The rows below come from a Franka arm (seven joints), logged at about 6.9 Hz.
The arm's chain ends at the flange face. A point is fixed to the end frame.
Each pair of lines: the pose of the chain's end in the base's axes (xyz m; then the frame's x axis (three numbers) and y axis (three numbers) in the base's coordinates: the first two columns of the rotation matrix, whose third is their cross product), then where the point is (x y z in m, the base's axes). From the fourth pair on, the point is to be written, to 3 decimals.
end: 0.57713, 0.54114, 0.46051, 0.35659, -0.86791, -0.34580, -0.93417, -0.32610, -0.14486
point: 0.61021 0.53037 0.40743
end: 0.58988, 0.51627, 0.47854, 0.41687, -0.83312, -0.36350, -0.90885, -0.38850, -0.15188
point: 0.62358 0.50897 0.42526
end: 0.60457, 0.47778, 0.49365, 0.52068, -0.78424, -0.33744, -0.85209, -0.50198, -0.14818
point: 0.63950 0.47332 0.44085
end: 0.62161, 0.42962, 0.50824, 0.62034, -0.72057, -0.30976, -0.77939, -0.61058, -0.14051
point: 0.657 0.428 0.456
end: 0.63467, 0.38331, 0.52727, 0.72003, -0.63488, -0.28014, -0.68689, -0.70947, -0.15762
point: 0.672 0.386 0.476
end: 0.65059, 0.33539, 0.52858, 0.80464, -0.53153, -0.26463, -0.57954, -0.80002, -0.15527
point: 0.688 0.343 0.478
